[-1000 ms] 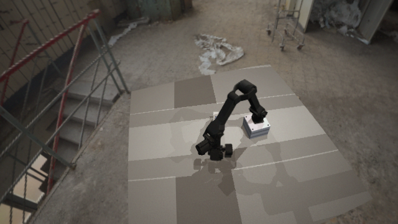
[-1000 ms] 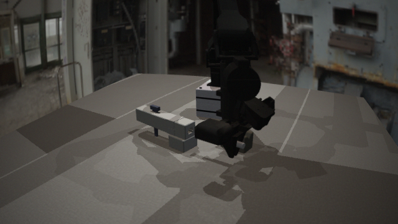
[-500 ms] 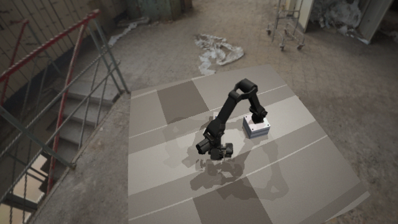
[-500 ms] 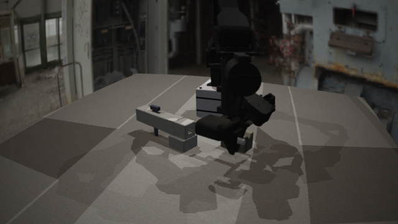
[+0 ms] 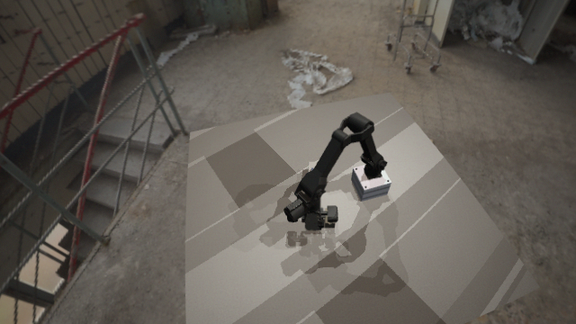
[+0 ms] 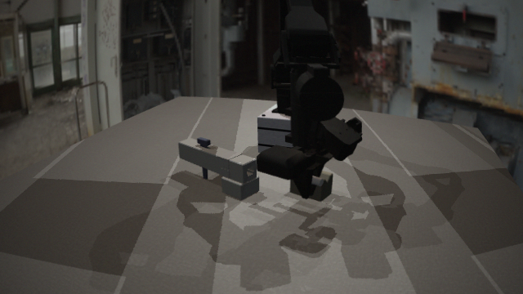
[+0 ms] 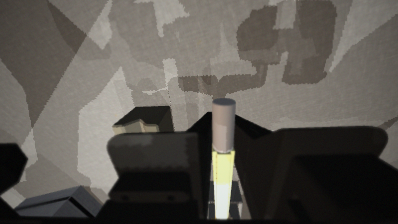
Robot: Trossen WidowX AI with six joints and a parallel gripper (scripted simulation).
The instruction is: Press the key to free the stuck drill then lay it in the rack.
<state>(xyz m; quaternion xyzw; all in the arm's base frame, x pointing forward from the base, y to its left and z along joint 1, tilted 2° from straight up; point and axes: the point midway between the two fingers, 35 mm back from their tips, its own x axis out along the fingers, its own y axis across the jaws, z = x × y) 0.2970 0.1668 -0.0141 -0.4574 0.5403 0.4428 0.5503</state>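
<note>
The drill is 10 mm behind my gripper tip, 40 mm to the right of it and 30 mm above it. The rest, counted from my gripper tip: dark blue T-shaped key: 40 mm behind, 230 mm to the right, 20 mm above; then dark rack: 80 mm behind, 20 mm to the right, 10 mm below; then grey fixture block: 30 mm behind, 200 mm to the right, 10 mm above.
</note>
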